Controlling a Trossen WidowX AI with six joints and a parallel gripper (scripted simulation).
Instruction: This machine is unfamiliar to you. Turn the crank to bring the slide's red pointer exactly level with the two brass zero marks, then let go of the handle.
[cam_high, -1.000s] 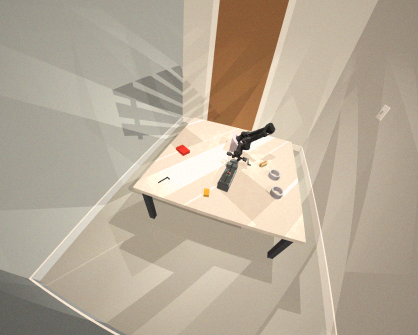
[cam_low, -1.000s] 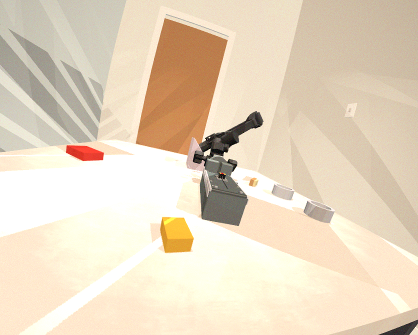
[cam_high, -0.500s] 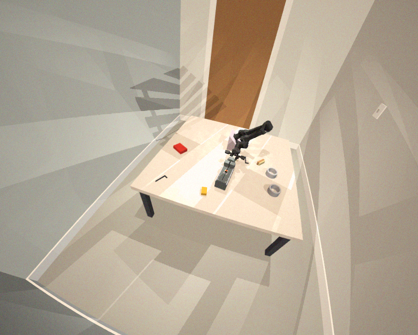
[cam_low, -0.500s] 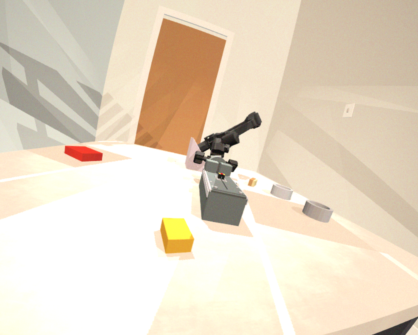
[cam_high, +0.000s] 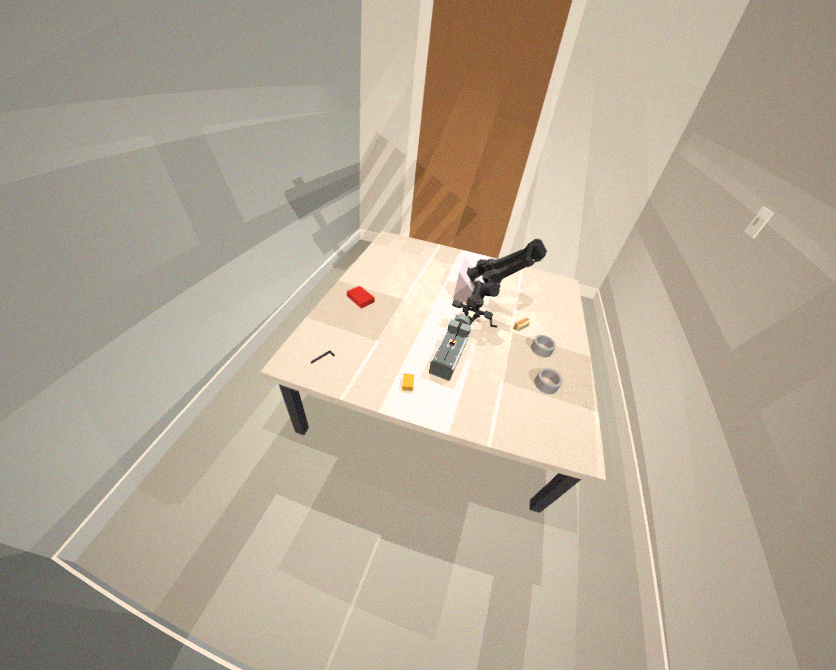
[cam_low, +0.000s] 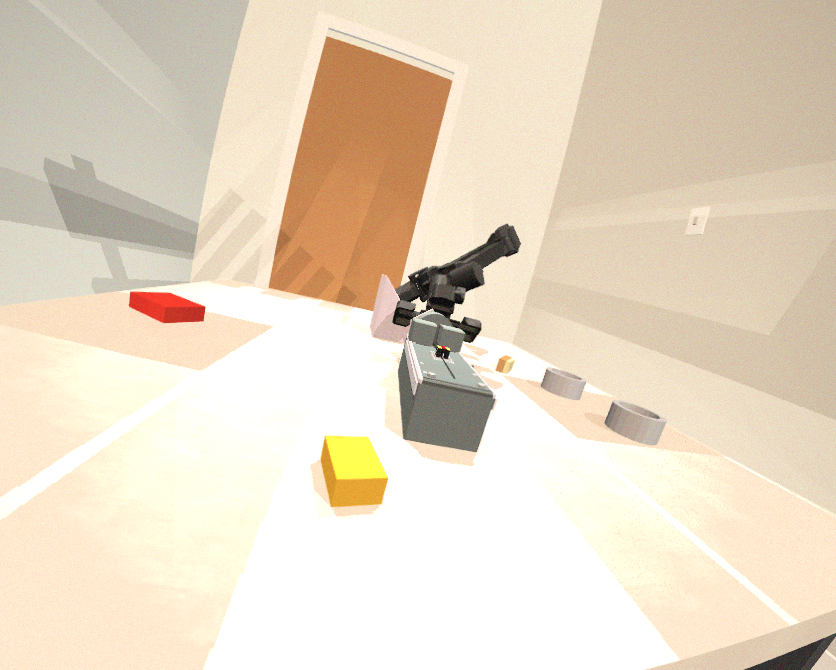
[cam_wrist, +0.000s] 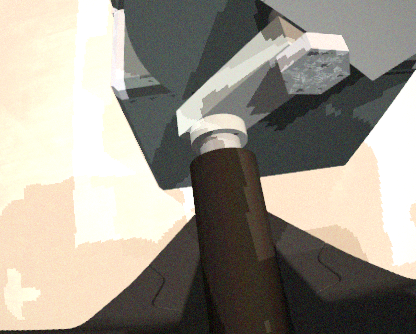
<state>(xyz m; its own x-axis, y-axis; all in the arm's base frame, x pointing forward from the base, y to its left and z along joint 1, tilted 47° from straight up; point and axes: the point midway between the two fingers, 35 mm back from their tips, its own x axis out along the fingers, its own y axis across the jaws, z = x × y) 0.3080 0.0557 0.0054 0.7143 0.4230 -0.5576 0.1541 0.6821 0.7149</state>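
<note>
The red pointer is 160 mm ahead of my gripper tip, 40 mm to the right of it and 40 mm above it. Also, from my gripper tip: dark brown crank handle: 30 mm above, 20 mm behind; then yellow block: 360 mm ahead, 160 mm to the right, 30 mm below; then tan block: 260 mm to the left, 150 mm behind, 20 mm below.
</note>
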